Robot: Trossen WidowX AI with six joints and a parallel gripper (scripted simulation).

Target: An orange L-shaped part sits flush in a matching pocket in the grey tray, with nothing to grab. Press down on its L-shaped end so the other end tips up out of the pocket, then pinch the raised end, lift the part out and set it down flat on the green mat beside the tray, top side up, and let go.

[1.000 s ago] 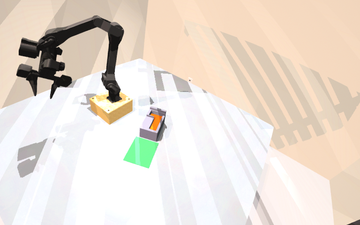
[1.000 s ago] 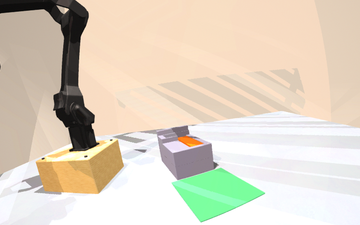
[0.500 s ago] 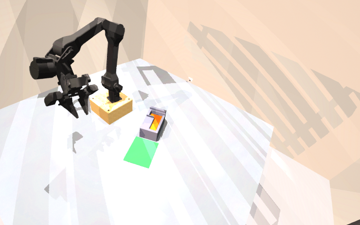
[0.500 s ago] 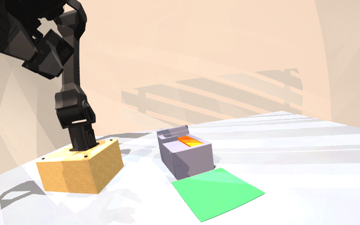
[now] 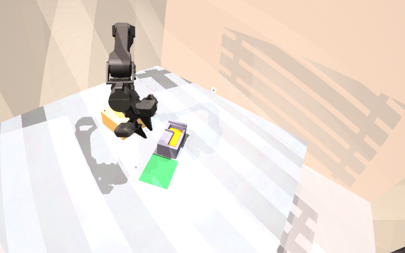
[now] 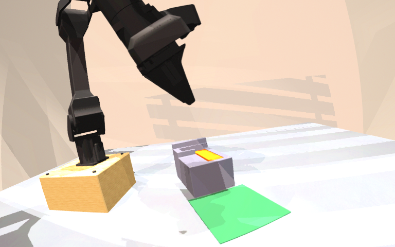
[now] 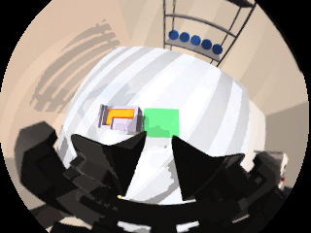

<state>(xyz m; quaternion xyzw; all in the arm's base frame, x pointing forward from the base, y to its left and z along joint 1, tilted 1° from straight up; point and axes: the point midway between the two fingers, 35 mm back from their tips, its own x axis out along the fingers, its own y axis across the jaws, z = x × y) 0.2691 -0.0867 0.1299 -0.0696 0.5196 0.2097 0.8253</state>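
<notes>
Right now my gripper tip is 160 mm to the right of the orange L-shaped part, 130 mm above it and 40 mm past it. Round my gripper tip: green mat 200 mm below, 40 mm ahead, 20 mm to the left.
</notes>
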